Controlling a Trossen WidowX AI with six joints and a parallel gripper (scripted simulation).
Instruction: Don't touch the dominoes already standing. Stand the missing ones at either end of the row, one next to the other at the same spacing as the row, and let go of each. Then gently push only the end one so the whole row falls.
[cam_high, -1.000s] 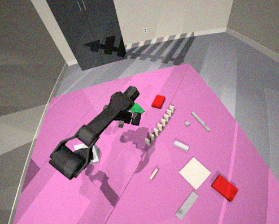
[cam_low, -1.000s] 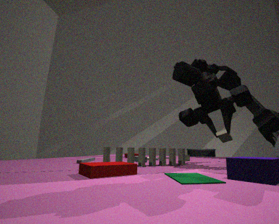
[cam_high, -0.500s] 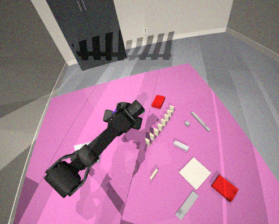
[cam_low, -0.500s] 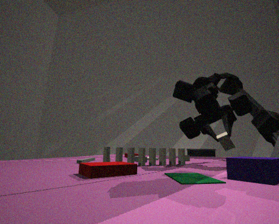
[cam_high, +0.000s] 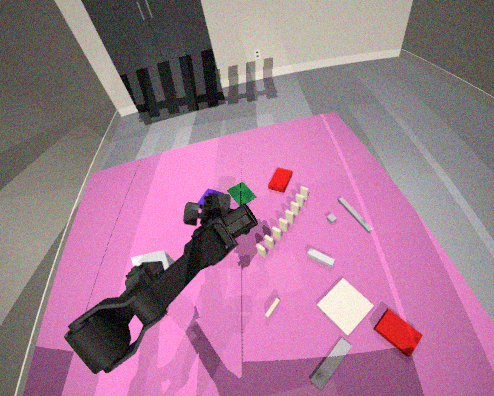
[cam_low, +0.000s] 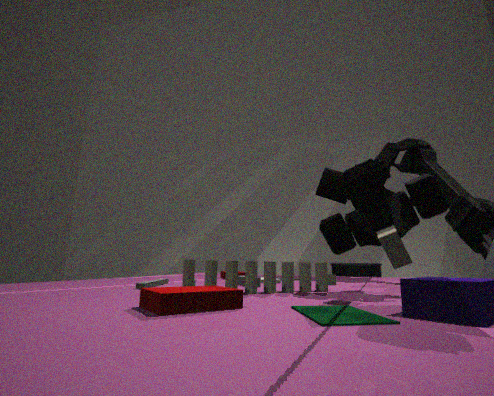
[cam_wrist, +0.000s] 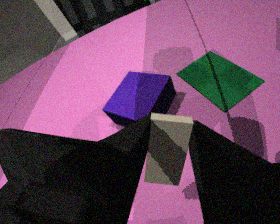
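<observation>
Right now the purple block is 40 mm behind my gripper tip, 90 mm to the left of it and 70 mm below it. Also, from my gripper tip: small grey cube (340 mm ahead, 60 mm to the right, 80 mm below); then green tile (60 mm ahead, 110 mm to the left, 80 mm below); then white plate (300 mm ahead, 330 mm to the right, 80 mm below).
</observation>
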